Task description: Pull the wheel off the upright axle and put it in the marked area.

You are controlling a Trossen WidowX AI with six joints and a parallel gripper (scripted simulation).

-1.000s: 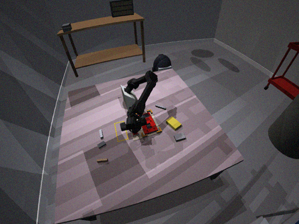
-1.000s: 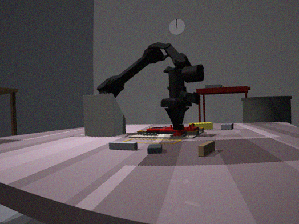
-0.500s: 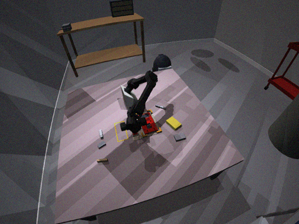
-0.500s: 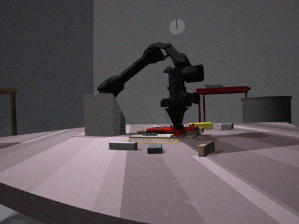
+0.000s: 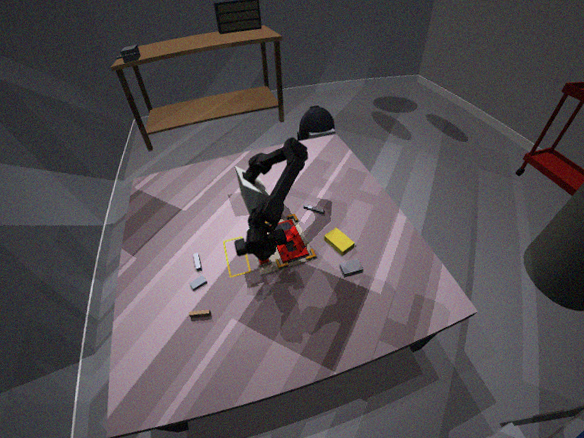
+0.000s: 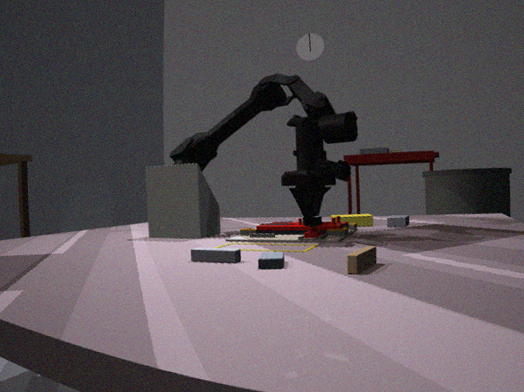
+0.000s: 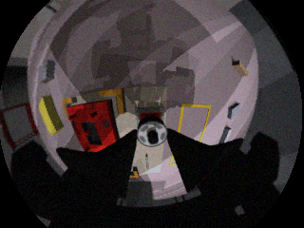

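Right now the wheel is right at my gripper tip. The rest, counted from my gripper tip: yellow block (32 cm to the left, 3 cm below, 1 cm behind); then upright axle (1 cm below); then wooden block (26 cm to the right, 18 cm ahead, 3 cm below).
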